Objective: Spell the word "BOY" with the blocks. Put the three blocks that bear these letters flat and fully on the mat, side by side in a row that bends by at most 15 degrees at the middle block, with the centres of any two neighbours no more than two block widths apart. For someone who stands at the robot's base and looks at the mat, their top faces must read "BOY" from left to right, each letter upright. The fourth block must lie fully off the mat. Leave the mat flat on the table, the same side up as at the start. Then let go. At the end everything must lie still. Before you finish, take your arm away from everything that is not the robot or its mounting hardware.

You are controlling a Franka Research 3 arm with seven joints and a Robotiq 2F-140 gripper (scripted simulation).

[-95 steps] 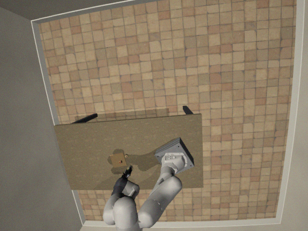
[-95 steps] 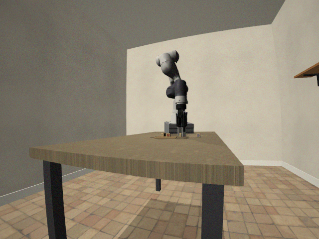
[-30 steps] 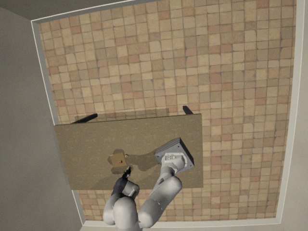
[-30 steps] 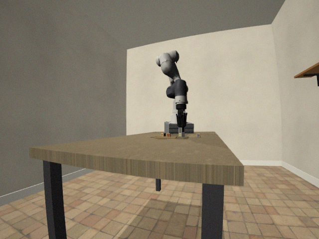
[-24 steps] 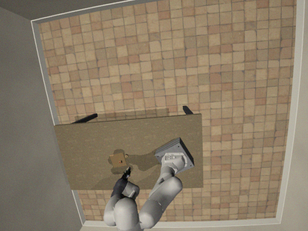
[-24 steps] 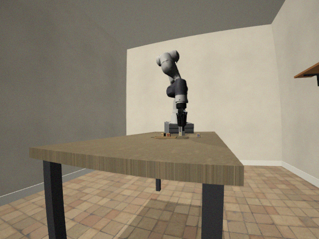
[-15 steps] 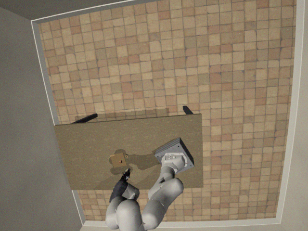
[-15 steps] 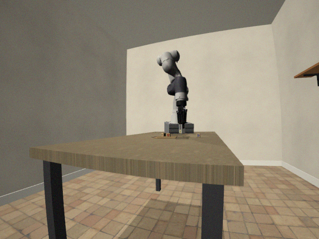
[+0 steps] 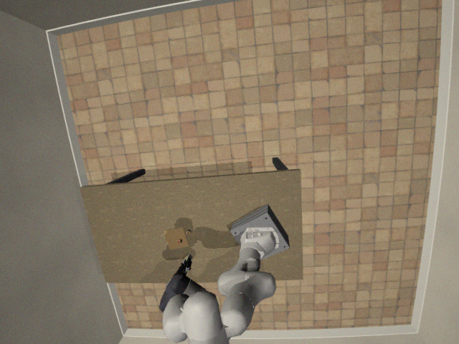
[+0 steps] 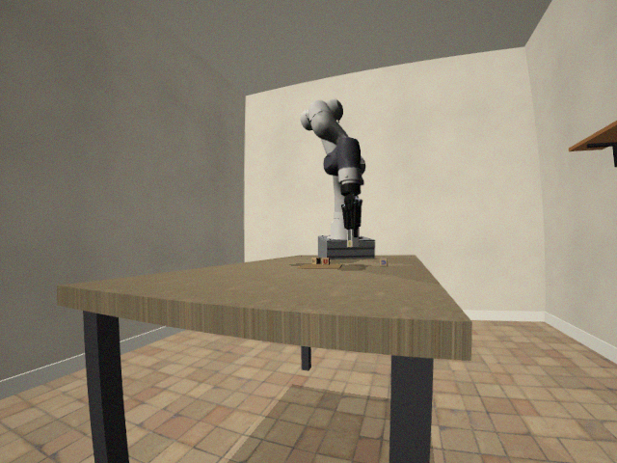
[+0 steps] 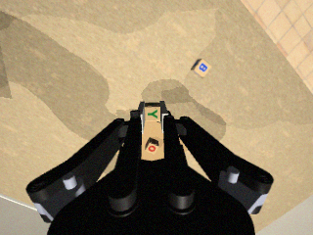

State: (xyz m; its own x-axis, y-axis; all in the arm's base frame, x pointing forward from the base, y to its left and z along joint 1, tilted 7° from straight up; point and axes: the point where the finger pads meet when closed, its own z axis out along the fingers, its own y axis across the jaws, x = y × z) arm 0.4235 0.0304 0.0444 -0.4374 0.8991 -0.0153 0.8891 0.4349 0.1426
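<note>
Right now my hand is 70 mm short of the tan mat, 110 mm to the left of it and 100 mm above it.
</note>
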